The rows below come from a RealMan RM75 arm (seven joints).
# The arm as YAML. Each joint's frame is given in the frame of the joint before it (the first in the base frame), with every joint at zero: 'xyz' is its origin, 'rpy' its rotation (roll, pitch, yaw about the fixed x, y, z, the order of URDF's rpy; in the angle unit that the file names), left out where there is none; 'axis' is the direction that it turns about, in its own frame. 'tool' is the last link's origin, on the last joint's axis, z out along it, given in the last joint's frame.
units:
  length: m
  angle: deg
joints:
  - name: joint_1
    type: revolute
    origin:
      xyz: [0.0, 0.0, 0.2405]
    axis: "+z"
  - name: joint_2
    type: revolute
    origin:
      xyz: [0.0, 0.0, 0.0]
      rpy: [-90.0, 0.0, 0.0]
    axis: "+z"
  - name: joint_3
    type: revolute
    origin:
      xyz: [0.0, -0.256, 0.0]
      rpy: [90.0, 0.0, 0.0]
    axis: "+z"
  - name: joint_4
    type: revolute
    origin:
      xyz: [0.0, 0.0, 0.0]
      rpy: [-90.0, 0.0, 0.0]
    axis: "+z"
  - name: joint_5
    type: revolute
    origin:
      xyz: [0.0, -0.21, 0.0]
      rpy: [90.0, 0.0, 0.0]
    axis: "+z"
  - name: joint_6
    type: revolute
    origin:
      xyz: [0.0, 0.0, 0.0]
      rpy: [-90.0, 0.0, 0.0]
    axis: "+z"
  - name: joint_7
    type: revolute
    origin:
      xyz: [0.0, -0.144, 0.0]
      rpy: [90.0, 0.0, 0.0]
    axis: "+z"
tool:
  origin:
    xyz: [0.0, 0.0, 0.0]
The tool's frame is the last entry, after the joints.
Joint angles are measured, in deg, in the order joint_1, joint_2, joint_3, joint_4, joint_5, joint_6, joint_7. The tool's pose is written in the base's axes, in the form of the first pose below.
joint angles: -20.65, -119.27, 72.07, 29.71, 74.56, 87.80, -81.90
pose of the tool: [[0.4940 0.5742 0.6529 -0.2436], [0.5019 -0.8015 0.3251 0.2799], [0.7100 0.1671 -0.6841 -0.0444], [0 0 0 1]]
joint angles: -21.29, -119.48, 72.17, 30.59, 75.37, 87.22, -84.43
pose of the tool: [[0.4907 0.5811 0.6492 -0.2389], [0.5253 -0.7918 0.3117 0.2836], [0.6952 0.1880 -0.6938 -0.0459], [0 0 0 1]]
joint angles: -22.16, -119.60, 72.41, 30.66, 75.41, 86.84, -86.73
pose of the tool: [[0.4775 0.5904 0.6507 -0.2342], [0.5507 -0.7782 0.3019 0.2873], [0.6846 0.2142 -0.6967 -0.0474], [0 0 0 1]]
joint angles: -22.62, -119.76, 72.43, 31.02, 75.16, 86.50, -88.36
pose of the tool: [[0.4640 0.5971 0.6543 -0.2304], [0.5639 -0.7688 0.3016 0.2905], [0.6832 0.2290 -0.6934 -0.0474], [0 0 0 1]]
